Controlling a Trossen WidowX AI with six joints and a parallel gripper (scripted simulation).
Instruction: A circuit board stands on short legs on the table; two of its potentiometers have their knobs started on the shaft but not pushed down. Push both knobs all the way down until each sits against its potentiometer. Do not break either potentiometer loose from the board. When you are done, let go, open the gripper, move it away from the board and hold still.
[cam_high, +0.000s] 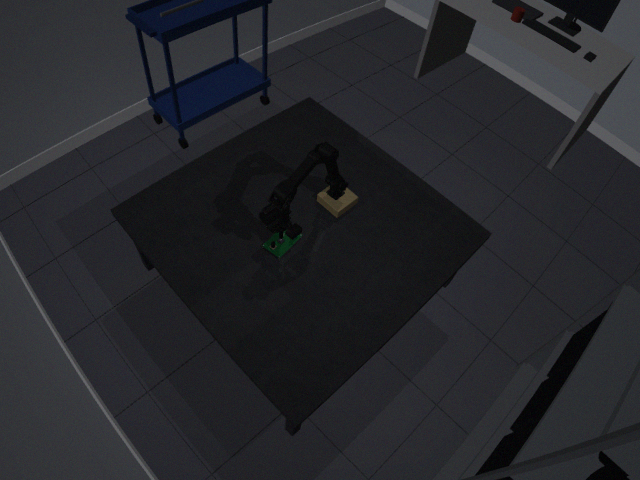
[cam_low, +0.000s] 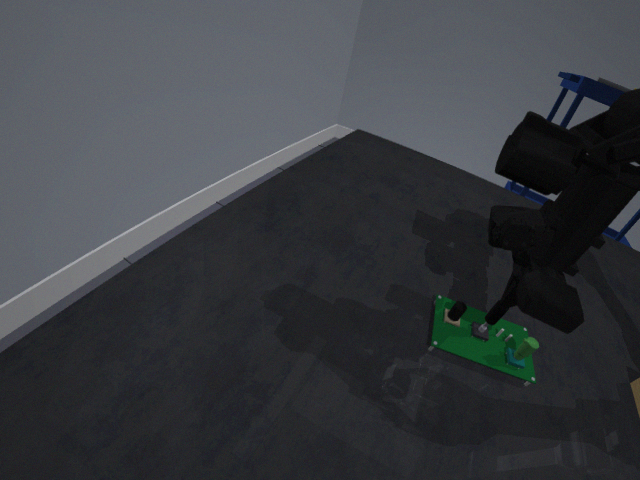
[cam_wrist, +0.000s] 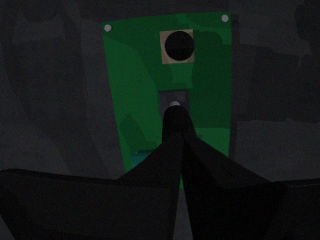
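The black knob is 2 cm below my gripper tip. From my gripper tip the other things lie so: green knob: 5 cm behind, 3 cm below, 2 cm to the left.
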